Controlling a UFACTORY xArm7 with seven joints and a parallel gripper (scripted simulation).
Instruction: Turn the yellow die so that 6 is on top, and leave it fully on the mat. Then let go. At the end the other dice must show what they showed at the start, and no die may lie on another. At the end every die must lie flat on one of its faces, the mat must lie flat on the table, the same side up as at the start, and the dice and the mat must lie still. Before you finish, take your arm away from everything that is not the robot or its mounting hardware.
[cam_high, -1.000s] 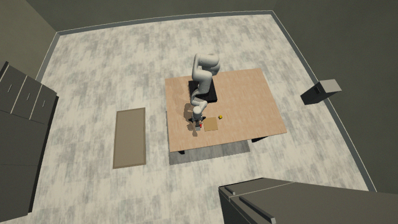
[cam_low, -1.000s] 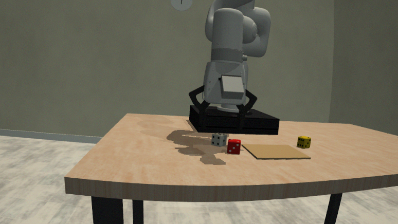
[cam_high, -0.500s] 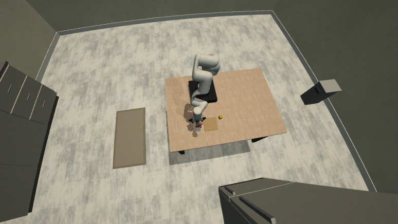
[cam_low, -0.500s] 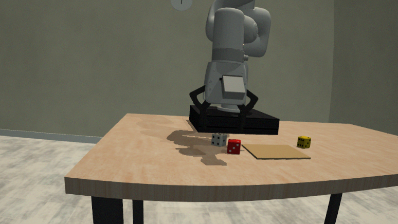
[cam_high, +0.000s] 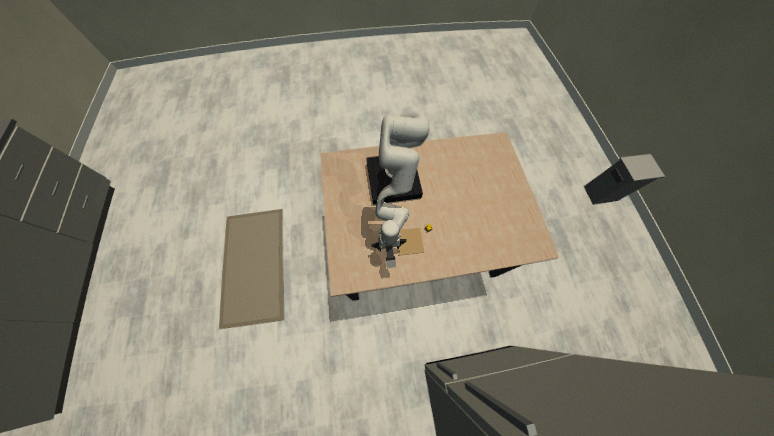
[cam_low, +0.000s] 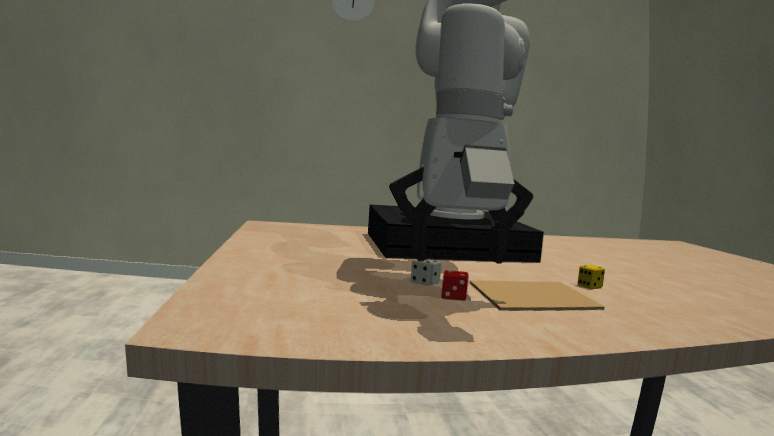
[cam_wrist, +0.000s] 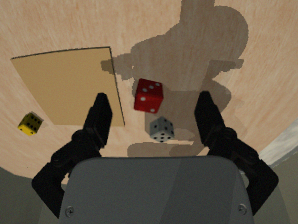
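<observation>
Now: hand 2 cm past the red die and 4 cm above it. Also, from my hand: white die (10 cm behind, 2 cm to the right, 4 cm below); yellow die (10 cm behind, 23 cm to the left, 4 cm below); tan mat (4 cm behind, 12 cm to the left, 6 cm below).
</observation>
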